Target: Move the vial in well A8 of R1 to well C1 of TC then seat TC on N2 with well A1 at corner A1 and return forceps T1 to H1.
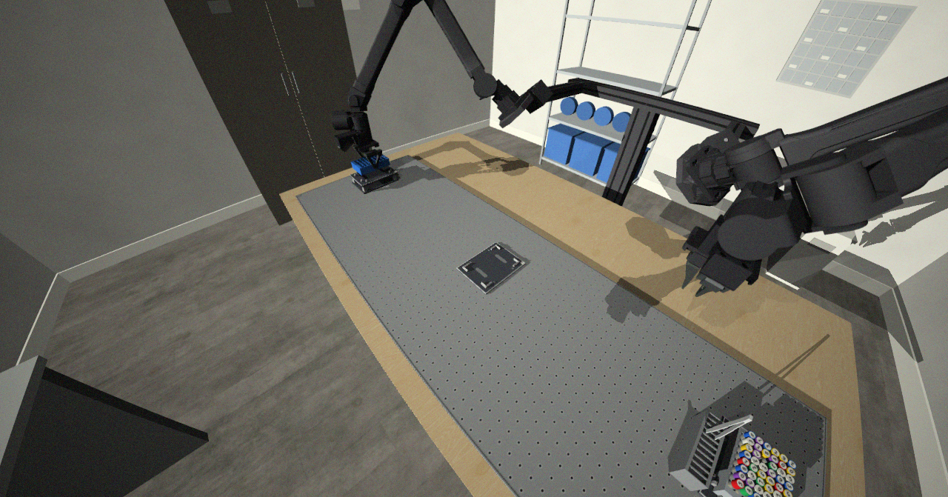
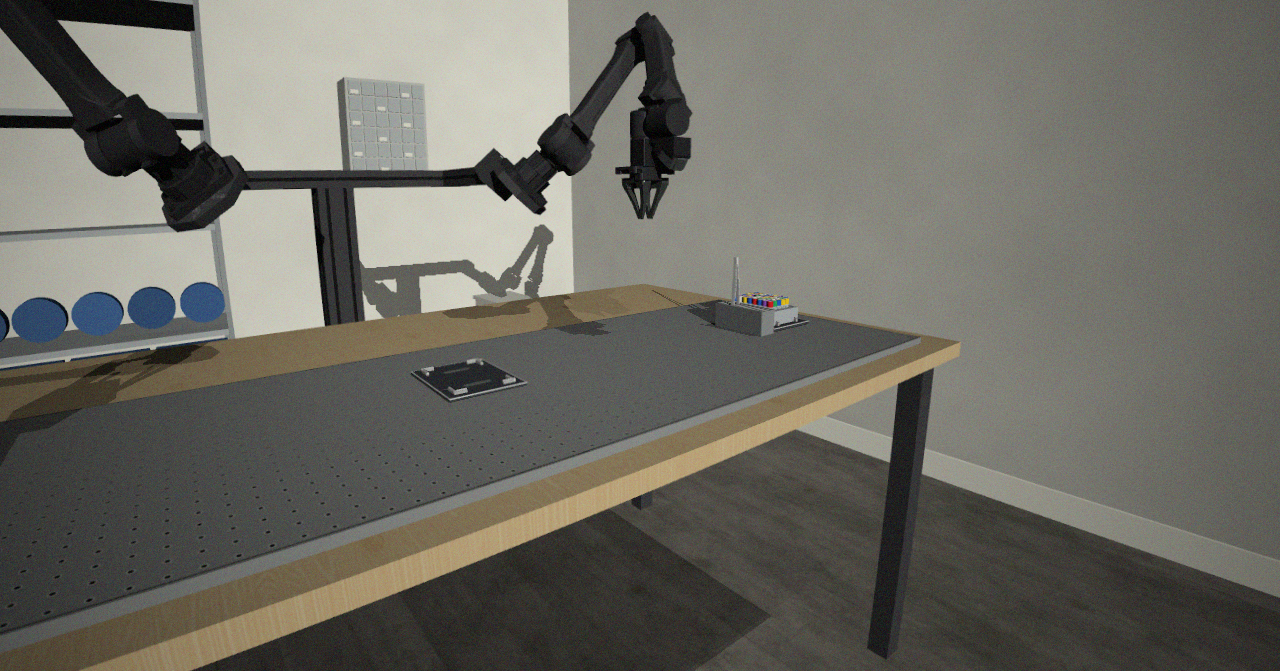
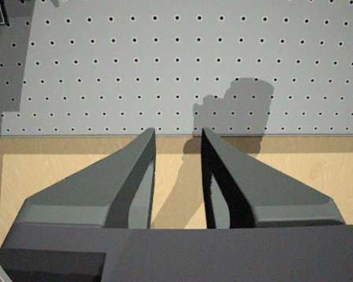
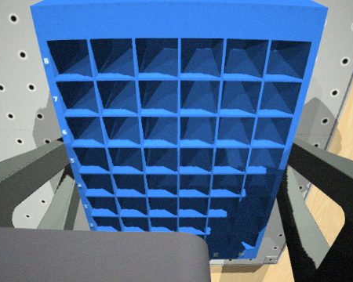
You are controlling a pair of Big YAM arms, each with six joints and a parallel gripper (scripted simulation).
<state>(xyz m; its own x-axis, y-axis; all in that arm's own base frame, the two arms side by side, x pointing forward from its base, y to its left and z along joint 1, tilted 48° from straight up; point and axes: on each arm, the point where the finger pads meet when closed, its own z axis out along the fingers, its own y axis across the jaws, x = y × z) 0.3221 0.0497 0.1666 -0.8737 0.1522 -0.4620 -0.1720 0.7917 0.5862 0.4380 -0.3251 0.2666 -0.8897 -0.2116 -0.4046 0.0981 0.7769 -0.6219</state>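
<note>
Now: the raised nest N2 50 mm below my right hand. Also, from my right hand: grey slotted holder H1: 1250 mm to the left, 70 mm below, 40 mm ahead; blue tube carrier TC: right at my right hand; purple-capped vial: 50 mm behind, 10 mm to the left, 10 mm above.
</note>
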